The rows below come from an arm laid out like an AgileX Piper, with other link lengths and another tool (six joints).
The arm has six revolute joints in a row. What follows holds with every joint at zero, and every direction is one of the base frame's. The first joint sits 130.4 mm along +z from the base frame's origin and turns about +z. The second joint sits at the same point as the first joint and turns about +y. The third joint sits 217.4 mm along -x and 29.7 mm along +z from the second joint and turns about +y. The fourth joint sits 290 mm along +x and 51.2 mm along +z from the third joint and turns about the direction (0.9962, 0, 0.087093). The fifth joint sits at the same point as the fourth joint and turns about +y. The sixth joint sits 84.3 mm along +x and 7.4 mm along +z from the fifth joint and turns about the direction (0.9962, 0, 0.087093). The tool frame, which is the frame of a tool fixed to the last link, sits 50.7 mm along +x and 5 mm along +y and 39.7 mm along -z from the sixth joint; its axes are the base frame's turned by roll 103.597, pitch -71.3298 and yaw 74.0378 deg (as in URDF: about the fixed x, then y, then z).
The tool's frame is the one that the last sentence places.
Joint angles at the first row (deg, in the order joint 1, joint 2, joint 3, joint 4, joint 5, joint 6):
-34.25, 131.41, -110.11, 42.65, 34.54, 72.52
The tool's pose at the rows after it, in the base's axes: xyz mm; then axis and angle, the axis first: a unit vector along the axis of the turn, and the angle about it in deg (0 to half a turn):
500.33 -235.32 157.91 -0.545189 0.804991 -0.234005 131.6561
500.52 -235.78 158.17 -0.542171 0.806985 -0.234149 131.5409
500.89 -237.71 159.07 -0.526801 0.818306 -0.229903 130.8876
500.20 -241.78 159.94 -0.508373 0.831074 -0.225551 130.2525
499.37 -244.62 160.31 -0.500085 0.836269 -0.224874 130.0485
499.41 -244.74 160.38 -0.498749 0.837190 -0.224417 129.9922
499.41 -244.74 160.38 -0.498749 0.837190 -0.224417 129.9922
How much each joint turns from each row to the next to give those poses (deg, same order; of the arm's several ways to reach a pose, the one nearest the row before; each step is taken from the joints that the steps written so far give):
0.00, 0.00, -0.01, 0.00, 0.00, 0.31
-0.01, 0.00, 0.01, 0.00, -0.12, 0.38
-0.06, 0.00, 0.00, 0.00, -0.06, 2.10
-0.31, 0.00, -0.01, 0.00, 0.00, 2.26
-0.25, 0.00, 0.01, 0.00, -0.05, 0.85
0.00, 0.00, 0.00, 0.00, 0.00, 0.18
0.00, 0.00, 0.00, 0.00, 0.00, 0.00

